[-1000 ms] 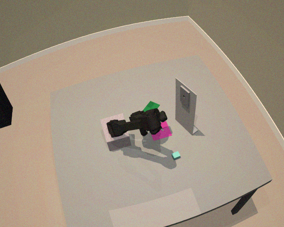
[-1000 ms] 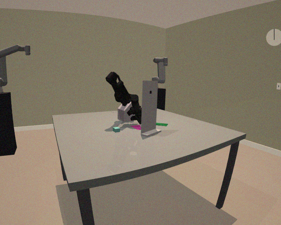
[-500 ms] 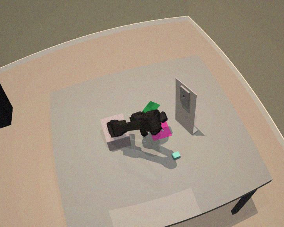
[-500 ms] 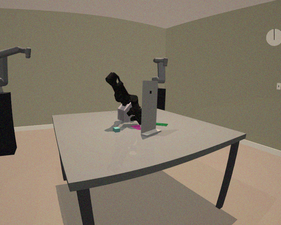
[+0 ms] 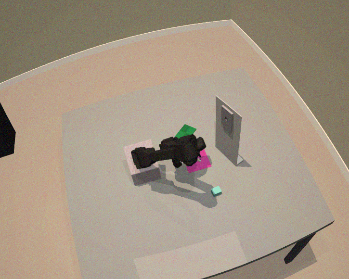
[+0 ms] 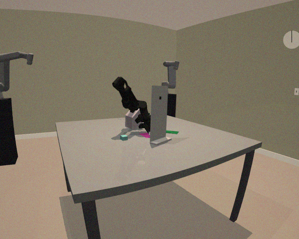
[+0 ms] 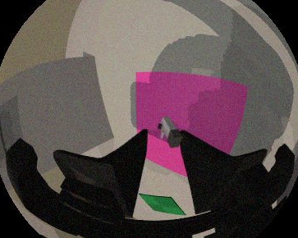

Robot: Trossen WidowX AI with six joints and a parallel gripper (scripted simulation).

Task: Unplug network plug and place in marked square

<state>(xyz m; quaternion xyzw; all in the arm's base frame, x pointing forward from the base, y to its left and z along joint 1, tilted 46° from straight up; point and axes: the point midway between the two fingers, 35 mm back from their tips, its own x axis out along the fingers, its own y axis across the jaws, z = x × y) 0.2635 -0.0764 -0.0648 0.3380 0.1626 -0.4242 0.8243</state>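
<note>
My gripper tip is right at the grey plug. From my gripper tip the other things lie so: grey panel 15 cm ahead, 15 cm above, 2 cm to the right; then green patch 20 cm to the left, 2 cm below, 1 cm behind; then magenta square 2 cm below, 1 cm behind.
</note>
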